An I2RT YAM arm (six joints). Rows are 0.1 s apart.
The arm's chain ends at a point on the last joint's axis. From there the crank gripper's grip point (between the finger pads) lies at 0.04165 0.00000 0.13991 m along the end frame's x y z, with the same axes.
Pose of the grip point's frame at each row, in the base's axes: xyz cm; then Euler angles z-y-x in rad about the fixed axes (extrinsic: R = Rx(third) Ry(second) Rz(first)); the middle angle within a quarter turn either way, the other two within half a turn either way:
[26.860 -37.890 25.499 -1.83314 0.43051 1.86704]
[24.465 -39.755 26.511 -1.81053 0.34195 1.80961]
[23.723 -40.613 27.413 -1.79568 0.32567 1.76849]
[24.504 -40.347 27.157 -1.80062 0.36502 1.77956]
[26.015 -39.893 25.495 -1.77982 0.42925 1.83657]
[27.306 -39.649 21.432 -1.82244 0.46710 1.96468]
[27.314 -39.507 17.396 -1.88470 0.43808 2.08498]
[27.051 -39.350 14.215 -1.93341 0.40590 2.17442]
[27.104 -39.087 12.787 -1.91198 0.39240 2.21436]
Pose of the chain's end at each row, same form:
[22.003 -26.473 33.190 -1.83314 0.43051 1.86704]
[20.705 -27.583 33.638 -1.81053 0.34195 1.80961]
[20.127 -28.122 34.056 -1.79568 0.32567 1.76849]
[20.396 -28.071 33.903 -1.80062 0.36502 1.77956]
[20.978 -28.341 32.862 -1.77982 0.42925 1.83657]
[21.932 -29.230 30.130 -1.82244 0.46710 1.96468]
[22.544 -29.949 27.345 -1.88470 0.43808 2.08498]
[22.884 -30.498 25.049 -1.93341 0.40590 2.17442]
[23.041 -30.674 24.004 -1.91198 0.39240 2.21436]

